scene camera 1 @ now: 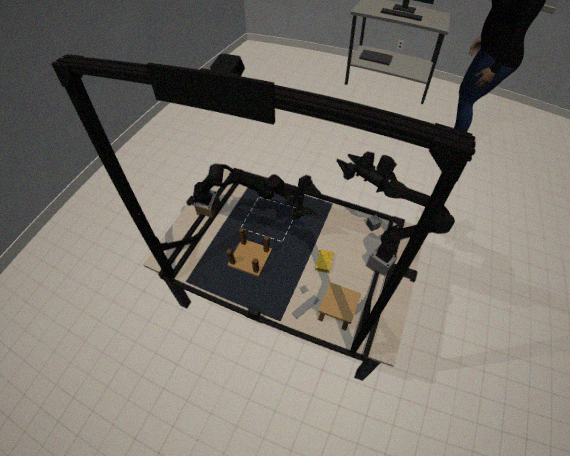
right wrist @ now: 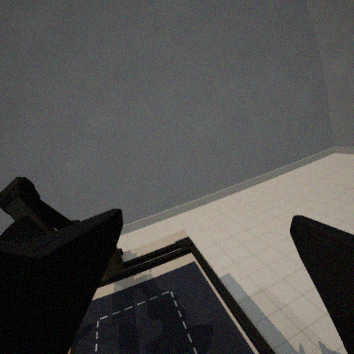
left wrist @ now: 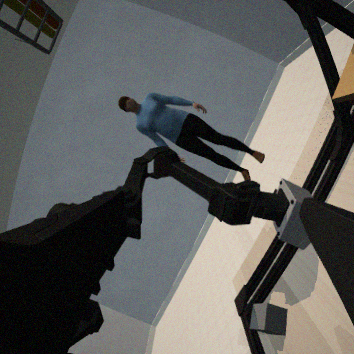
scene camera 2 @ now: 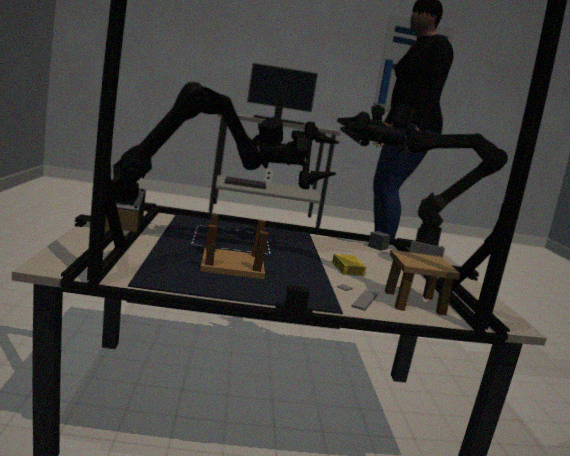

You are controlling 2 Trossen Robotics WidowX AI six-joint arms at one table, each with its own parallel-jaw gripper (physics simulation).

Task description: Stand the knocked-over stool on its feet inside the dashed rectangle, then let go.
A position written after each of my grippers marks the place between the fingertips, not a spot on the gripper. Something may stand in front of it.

My left gripper (scene camera 2: 337, 158) is open, holding nothing. My right gripper (scene camera 2: 338, 124) is open, with nothing in its grasp.
My left gripper is seen too in scene camera 1 (scene camera 1: 319, 204) and in the left wrist view (left wrist: 214, 202). My right gripper also shows in scene camera 1 (scene camera 1: 342, 157) and in the right wrist view (right wrist: 206, 220).
